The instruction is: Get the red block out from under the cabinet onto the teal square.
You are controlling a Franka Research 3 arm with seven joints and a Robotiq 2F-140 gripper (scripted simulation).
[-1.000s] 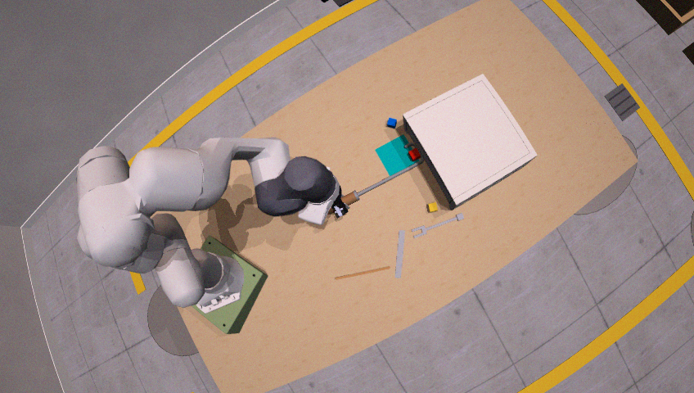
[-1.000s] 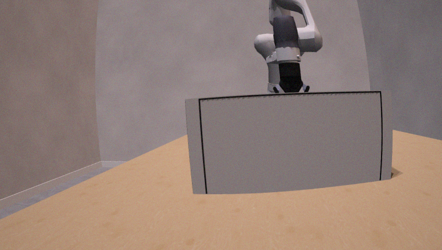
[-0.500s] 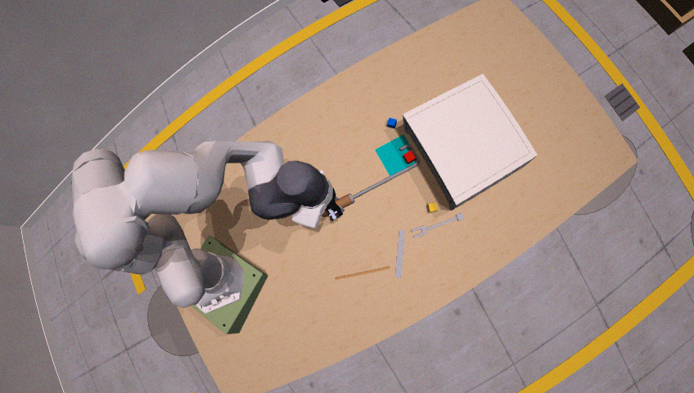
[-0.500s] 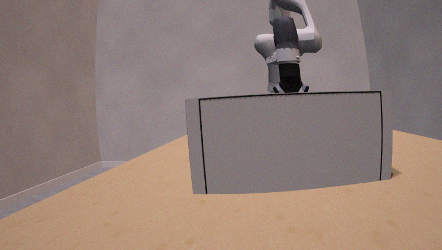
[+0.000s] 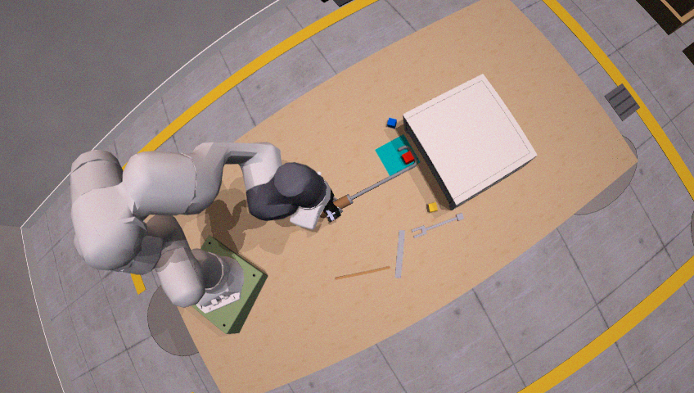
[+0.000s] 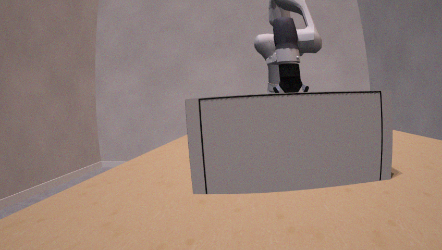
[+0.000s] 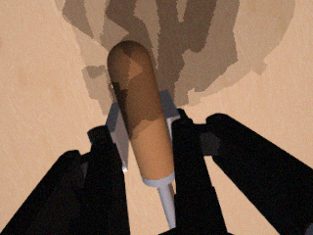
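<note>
The hook tool lies 130 mm ahead of my hand, 10 mm to the left of it and 20 mm below it. Also, from my hand: teal square 260 mm ahead, 10 mm to the left, 40 mm below; then grey bar 70 mm ahead, 240 mm to the right, 40 mm below; then thin wooden stick 60 mm behind, 220 mm to the right, 30 mm below.
</note>
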